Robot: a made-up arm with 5 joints. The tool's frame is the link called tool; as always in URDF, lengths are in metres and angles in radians.
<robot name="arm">
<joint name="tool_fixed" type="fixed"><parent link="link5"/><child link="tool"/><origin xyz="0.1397 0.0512 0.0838" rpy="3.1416 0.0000 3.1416"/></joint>
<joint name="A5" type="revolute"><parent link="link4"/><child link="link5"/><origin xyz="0.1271 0.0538 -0.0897" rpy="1.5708 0.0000 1.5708"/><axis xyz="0 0 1"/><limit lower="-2.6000" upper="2.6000" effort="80" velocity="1.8"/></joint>
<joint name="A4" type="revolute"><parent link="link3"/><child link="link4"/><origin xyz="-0.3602 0.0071 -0.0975" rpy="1.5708 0.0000 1.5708"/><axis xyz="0 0 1"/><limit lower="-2.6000" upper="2.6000" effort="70" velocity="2.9"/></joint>
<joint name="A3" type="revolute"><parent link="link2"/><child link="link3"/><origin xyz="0.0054 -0.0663 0.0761" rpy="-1.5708 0.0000 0.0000"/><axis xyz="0 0 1"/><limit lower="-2.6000" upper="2.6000" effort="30" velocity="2.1"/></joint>
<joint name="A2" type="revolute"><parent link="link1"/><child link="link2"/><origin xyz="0.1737 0.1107 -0.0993" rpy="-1.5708 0.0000 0.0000"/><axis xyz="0 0 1"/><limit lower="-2.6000" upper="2.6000" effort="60" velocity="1"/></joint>
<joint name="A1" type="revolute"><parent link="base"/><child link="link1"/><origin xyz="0.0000 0.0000 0.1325" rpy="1.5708 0.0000 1.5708"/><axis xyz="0 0 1"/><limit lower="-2.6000" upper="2.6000" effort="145" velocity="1"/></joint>
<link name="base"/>
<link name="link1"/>
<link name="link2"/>
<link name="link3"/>
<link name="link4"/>
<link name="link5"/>
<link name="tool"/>
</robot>
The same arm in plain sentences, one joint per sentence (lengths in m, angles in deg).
The arm has five revolute joints in a row. What follows holds with every joint at zero, and every direction is one of the base frame's. Joint 1 sits 0.1325 m along +z from the base frame's origin and rotates about +x, from -148.97 to 148.97 deg. Joint 2 sits 0.0993 m along -x and 0.1737 m along +y and 0.1107 m along +z from joint 1 and rotates about +z, from -148.97 to 148.97 deg. Joint 3 sits 0.0663 m along +x and 0.0054 m along +y and 0.0761 m along +z from joint 2 and rotates about -x, from -148.97 to 148.97 deg. Joint 4 sits 0.0975 m along +x and 0.3602 m along -y and 0.0071 m along -z from joint 3 and rotates about +y, from -148.97 to 148.97 deg. Joint 5 sits 0.0538 m along -x and 0.0897 m along -y and 0.1271 m along -z from joint 4 and rotates about -z, from -148.97 to 148.97 deg. The tool frame, which is the frame that the pose is given for, sits 0.1397 m along -x and 0.0512 m along +y and 0.0838 m along -z from joint 5; its axes are the base frame's turned by roll 0, pitch 0 and yaw 0 deg (as in URDF: about the fixed x, then y, then z).
